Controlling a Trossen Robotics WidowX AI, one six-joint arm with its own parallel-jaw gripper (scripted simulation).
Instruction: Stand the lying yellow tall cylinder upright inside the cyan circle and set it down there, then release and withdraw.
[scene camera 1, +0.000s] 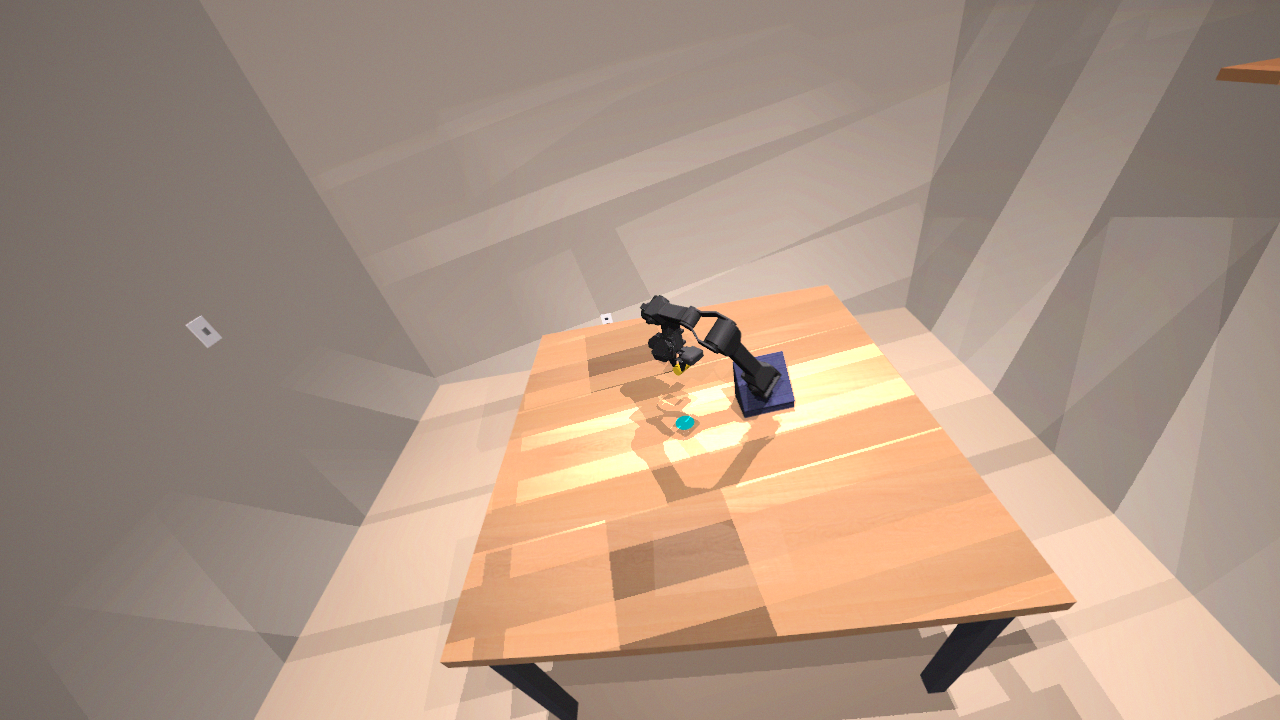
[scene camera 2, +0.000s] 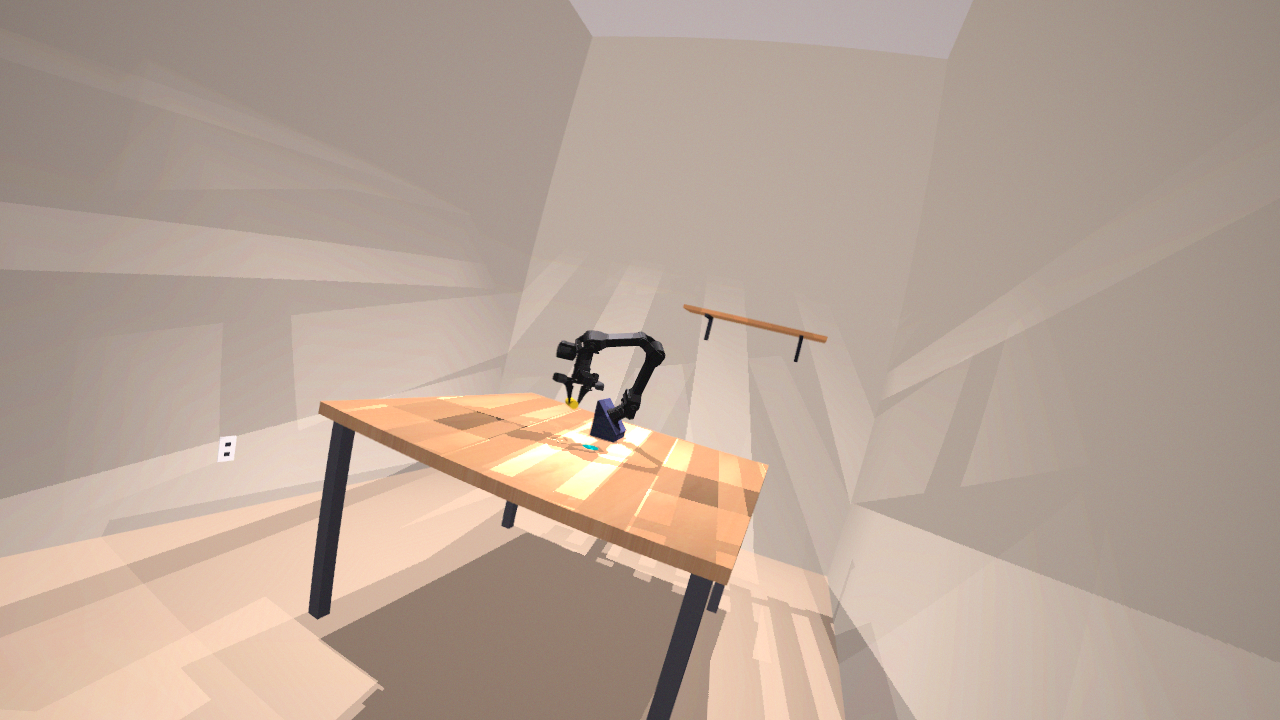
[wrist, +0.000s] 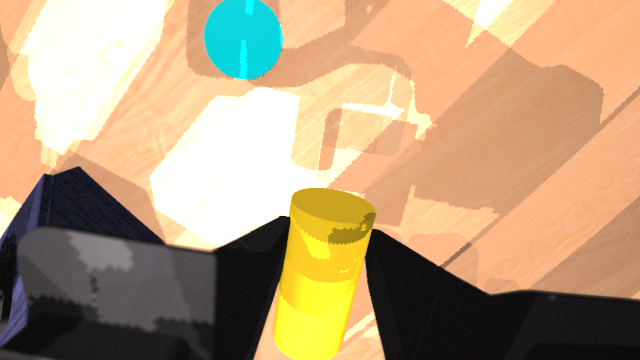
Scene:
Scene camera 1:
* gripper
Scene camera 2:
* gripper
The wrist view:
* gripper
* yellow tall cylinder: held by the gripper

